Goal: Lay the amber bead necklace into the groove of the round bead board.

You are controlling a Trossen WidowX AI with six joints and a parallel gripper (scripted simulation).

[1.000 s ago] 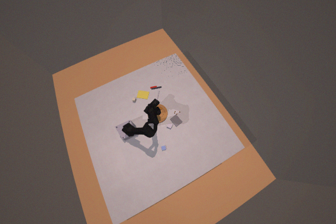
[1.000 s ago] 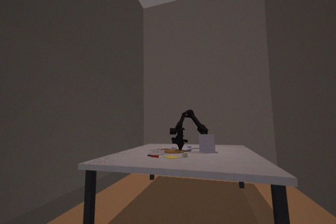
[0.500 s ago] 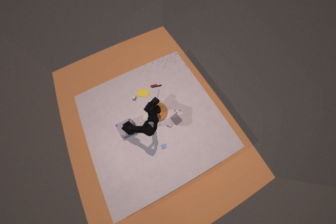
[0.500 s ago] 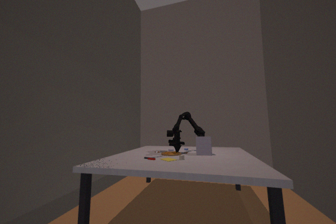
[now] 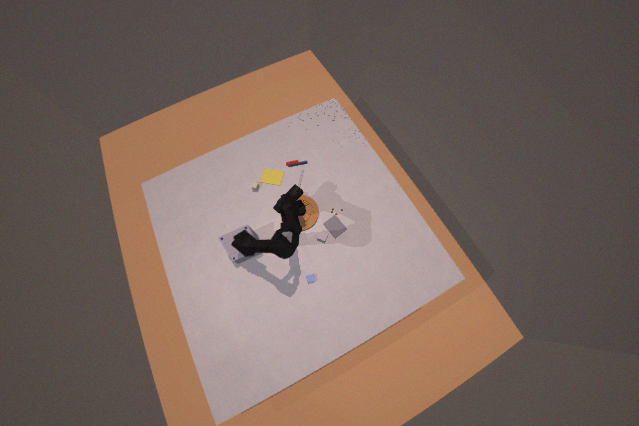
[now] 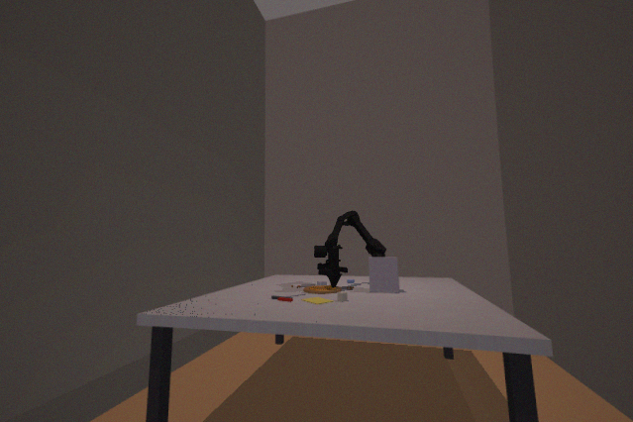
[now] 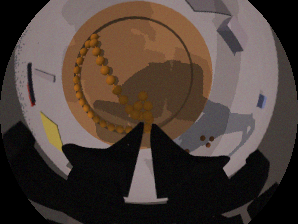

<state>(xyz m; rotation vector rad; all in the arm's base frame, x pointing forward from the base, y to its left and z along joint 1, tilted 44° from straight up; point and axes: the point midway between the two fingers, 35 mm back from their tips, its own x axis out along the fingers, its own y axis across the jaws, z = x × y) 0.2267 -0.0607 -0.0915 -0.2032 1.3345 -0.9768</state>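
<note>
Right now my gripper tip is 6 cm short of the round bead board and 1 cm above it. Also, from my gripper tip: cream cube: 8 cm behind, 26 cm to the left; thin grey bar: 16 cm ahead, 17 cm to the left, 1 cm below; grey square plate: 18 cm ahead, 16 cm to the right, 1 cm below.
</note>
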